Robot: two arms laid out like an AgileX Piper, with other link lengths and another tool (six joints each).
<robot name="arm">
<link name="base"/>
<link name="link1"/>
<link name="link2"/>
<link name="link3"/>
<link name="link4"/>
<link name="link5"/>
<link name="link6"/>
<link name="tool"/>
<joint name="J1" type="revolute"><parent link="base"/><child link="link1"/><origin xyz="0.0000 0.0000 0.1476"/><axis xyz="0 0 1"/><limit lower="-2.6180" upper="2.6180"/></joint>
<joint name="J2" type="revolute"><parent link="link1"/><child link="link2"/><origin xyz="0.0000 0.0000 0.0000"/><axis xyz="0 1 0"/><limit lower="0.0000" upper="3.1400"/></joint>
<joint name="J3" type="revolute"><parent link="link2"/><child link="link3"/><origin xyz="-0.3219 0.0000 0.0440"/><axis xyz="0 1 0"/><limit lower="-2.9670" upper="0.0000"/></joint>
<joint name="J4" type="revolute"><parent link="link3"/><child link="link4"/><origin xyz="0.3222 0.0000 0.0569"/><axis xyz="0.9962 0 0.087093"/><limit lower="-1.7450" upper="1.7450"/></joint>
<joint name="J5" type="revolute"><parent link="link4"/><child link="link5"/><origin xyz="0.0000 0.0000 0.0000"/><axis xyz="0 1 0"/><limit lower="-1.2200" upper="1.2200"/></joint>
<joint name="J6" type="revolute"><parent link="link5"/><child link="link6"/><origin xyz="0.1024 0.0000 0.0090"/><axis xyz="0.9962 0 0.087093"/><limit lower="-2.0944" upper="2.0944"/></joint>
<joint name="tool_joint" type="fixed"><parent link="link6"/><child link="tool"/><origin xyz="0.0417 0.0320 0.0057" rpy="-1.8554 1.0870 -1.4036"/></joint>
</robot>
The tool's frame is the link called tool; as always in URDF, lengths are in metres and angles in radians.
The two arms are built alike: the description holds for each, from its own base.
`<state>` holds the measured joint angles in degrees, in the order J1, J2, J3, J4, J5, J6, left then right.
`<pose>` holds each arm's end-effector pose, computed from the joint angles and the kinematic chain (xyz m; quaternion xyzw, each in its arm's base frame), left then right.
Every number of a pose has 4 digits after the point. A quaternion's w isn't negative.
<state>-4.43 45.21 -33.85 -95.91 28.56 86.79 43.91 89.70 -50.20 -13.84 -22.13 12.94</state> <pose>0.2698 -0.0618 0.3880 -0.1671 0.7975 -0.2228 0.5352 0.3041 0.3551 0.2791 -0.6072 0.5729 0.2669 0.4816</pose>
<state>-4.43 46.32 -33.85 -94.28 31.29 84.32 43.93 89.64 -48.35 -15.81 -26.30 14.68</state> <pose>0.2714 -0.0689 0.3809 -0.1553 0.8098 -0.2372 0.5136 0.2967 0.3542 0.2758 -0.6095 0.5552 0.2783 0.4928</pose>
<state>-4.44 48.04 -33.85 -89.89 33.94 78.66 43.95 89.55 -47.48 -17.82 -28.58 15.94</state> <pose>0.2742 -0.0759 0.3662 -0.1478 0.8328 -0.2454 0.4736 0.2914 0.3544 0.2751 -0.6152 0.5411 0.2843 0.4979</pose>
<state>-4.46 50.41 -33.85 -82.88 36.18 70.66 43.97 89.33 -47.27 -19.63 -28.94 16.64</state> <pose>0.2776 -0.0808 0.3435 -0.1453 0.8643 -0.2394 0.4178 0.2882 0.3546 0.2752 -0.6234 0.5332 0.2839 0.4965</pose>
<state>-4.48 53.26 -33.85 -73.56 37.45 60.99 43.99 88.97 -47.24 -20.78 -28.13 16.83</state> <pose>0.2807 -0.0807 0.3149 -0.1517 0.8982 -0.2127 0.3534 0.2864 0.3541 0.2751 -0.6304 0.5318 0.2798 0.4914</pose>
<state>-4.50 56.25 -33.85 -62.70 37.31 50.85 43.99 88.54 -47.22 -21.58 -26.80 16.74</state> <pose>0.2833 -0.0734 0.2852 -0.1664 0.9264 -0.1648 0.2950 0.2854 0.3528 0.2745 -0.6367 0.5338 0.2735 0.4846</pose>
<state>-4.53 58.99 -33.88 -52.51 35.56 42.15 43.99 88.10 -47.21 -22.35 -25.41 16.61</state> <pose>0.2872 -0.0612 0.2618 -0.1857 0.9416 -0.1092 0.2589 0.2844 0.3514 0.2738 -0.6429 0.5361 0.2668 0.4775</pose>
